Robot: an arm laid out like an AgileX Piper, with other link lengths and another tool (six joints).
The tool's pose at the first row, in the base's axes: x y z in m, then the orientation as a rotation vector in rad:
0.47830 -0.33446 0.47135 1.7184 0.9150 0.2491
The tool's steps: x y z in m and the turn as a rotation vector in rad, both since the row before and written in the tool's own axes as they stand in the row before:
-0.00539 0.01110 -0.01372 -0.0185 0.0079 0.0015
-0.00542 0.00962 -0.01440 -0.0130 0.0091 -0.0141
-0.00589 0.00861 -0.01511 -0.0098 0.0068 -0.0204
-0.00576 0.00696 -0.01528 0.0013 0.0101 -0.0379
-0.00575 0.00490 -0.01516 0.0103 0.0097 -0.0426
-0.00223 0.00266 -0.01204 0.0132 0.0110 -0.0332
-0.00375 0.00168 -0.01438 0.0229 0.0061 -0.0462
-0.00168 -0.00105 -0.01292 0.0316 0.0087 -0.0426
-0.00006 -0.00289 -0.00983 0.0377 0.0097 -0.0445
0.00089 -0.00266 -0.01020 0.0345 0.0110 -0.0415
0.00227 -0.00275 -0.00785 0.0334 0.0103 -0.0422
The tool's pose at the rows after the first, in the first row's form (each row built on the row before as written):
0.47159 -0.32906 0.48767 1.7022 0.9146 0.2648
0.46351 -0.32303 0.50276 1.6833 0.9294 0.2687
0.45416 -0.31670 0.51724 1.6640 0.9484 0.2650
0.44406 -0.31003 0.53023 1.6456 0.9869 0.2475
0.43330 -0.30341 0.54151 1.6323 1.0310 0.2223
0.42577 -0.29653 0.54879 1.6262 1.0692 0.2029
0.41552 -0.28923 0.55687 1.6205 1.1163 0.1657
0.40605 -0.28160 0.56167 1.6240 1.1644 0.1279
0.39834 -0.27510 0.56347 1.6309 1.2161 0.0858
0.39108 -0.26770 0.56559 1.6361 1.2655 0.0480
0.38575 -0.26095 0.56621 1.6389 1.3146 0.0094

